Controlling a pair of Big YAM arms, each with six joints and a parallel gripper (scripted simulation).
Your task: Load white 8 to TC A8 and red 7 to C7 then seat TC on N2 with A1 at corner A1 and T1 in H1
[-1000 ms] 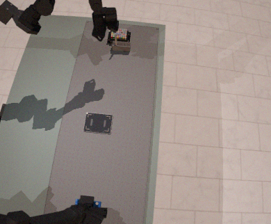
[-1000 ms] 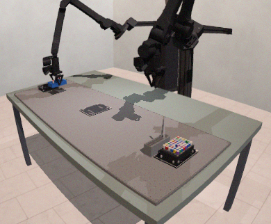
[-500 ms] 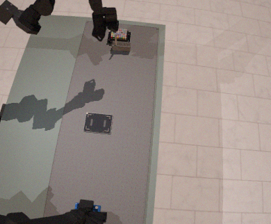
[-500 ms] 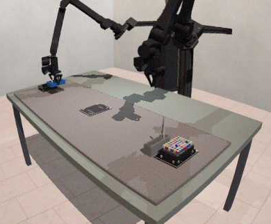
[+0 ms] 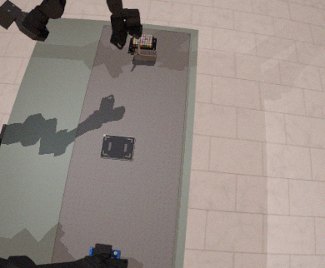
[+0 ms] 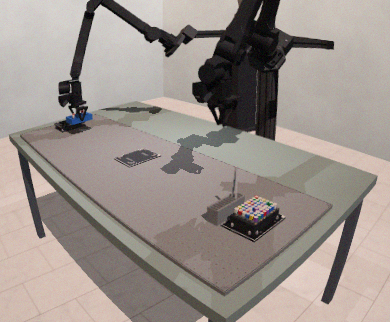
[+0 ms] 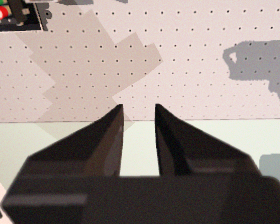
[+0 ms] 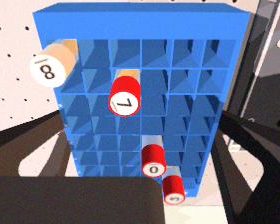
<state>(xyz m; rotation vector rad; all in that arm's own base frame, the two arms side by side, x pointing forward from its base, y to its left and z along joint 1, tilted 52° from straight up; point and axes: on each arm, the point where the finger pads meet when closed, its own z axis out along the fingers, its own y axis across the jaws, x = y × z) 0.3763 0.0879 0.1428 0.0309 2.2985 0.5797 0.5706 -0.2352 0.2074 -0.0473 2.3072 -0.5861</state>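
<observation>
The raised nest lies 150 mm to the right of my right hand, 60 mm below it and 20 mm ahead of it. From my right hand the other things lie so: holder (1080 mm to the left, 100 mm behind, 70 mm below); tube carrier (right at my right hand).
</observation>
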